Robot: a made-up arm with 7 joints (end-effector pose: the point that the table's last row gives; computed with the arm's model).
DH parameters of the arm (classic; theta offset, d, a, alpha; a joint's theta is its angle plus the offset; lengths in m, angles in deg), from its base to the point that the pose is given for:
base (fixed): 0 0 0 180
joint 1: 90 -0.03 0.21 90
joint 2: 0 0.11 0.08 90
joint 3: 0 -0.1 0.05 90
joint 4: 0 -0.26 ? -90
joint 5: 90 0.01 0.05 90
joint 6: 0 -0.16 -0.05 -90
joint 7: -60.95 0 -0.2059 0
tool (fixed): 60.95 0.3 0 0
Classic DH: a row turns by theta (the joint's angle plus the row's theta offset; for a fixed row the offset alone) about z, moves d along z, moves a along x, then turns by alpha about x.
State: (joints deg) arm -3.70 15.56 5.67 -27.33 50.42 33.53 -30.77
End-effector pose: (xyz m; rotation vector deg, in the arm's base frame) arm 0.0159 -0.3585 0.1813 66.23 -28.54 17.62
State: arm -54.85 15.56 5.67 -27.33 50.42 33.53 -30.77
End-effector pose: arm 0.2892 -0.2125 0.1813 76.02 3.00 61.44
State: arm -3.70 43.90 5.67 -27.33 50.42 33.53 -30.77
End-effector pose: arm 0.0194 -0.4124 0.0925 93.77 -32.25 9.61
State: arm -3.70 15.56 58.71 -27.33 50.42 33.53 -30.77
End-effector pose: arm 0.0860 -0.4357 0.1586 75.17 -9.54 70.31
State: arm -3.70 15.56 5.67 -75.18 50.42 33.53 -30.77
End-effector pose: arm 0.0508 -0.5545 0.0586 112.72 -29.05 1.62
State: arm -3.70 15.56 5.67 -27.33 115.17 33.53 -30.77
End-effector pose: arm 0.1821 -0.6357 -0.0937 73.48 -38.56 85.24
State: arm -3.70 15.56 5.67 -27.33 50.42 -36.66 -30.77
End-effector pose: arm 0.2013 -0.1585 0.3984 15.89 19.04 37.01
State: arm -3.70 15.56 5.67 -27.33 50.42 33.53 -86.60
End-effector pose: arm 0.1782 -0.3612 0.2853 72.57 5.84 -30.65
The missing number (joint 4, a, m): -0.05
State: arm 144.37 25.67 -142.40 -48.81 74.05 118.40 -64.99
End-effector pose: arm -0.1814 -0.0372 -0.1497 129.32 44.59 10.24
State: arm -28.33 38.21 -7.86 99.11 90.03 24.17 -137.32
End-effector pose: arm 0.2334 0.2206 -0.0735 -33.29 -17.31 -22.69
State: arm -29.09 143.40 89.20 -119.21 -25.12 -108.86 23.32
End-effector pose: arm 0.6455 -0.4657 0.4539 39.80 38.51 -100.53
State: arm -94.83 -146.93 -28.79 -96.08 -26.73 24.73 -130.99
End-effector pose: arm -0.3180 0.2105 0.3739 73.34 -18.29 -30.60
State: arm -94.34 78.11 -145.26 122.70 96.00 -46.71 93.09
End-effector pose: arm -0.1516 0.0405 -0.3962 -59.82 -93.38 36.31
